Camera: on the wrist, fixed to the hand. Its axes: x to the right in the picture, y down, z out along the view.
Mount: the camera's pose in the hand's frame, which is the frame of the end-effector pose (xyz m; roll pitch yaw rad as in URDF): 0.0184 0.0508 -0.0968 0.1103 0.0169 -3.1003
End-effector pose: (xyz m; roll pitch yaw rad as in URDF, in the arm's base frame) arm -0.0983 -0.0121 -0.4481 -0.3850 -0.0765 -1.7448
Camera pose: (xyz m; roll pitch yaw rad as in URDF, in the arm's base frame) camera -0.0924 -0.0402 -0.5552 0.4984 0.0766 1.4415
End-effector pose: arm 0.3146 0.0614 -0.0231 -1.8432 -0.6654 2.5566
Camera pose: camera 0.3498 0.1663 -0.0297 1.9570 0.6211 -0.5786
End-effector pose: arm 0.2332 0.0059 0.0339 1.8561 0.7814 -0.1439
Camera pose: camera 0.3104 0.0741 0.0749 -1.7199 -0.7462 2.9598
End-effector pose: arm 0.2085 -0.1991 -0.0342 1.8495 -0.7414 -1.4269
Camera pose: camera 0.2814 -0.1507 0.0339 -1.7662 0.7761 1.6760
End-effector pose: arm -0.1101 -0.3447 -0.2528 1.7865 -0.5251 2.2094
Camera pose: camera -0.1658 -0.4101 -0.1827 -1.6920 0.5616 -0.9621
